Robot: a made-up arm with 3 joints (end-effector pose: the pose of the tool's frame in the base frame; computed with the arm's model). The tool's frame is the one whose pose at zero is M.
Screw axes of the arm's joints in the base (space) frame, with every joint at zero. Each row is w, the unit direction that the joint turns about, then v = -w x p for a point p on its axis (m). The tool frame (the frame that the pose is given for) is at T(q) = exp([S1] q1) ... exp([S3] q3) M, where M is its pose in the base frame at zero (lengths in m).
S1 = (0, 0, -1, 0.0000, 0.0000, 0.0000)
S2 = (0, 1, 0, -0.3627, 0.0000, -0.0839)
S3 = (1, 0, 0, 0.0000, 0.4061, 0.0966)
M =
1 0 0 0.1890
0 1 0 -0.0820
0 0 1 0.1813
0 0 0 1
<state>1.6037 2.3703 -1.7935</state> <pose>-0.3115 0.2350 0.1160 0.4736 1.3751 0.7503</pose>
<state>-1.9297 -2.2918 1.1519</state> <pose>-0.0238 -0.2631 0.5906 -2.1008 0.6966 -1.5751</pose>
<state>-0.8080 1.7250 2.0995</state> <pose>-0.0364 0.0923 0.0670 0.8738 1.3440 -1.1291</pose>
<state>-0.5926 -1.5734 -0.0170</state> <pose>0.1284 -0.0170 0.6361 0.4517 -1.5258 0.4505</pose>
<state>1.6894 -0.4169 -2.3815</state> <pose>-0.2704 -0.0545 0.6527 -1.9560 1.8606 -1.1813</pose>
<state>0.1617 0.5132 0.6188</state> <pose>0.0956 0.0307 0.1144 0.6452 0.4475 -0.3121</pose>
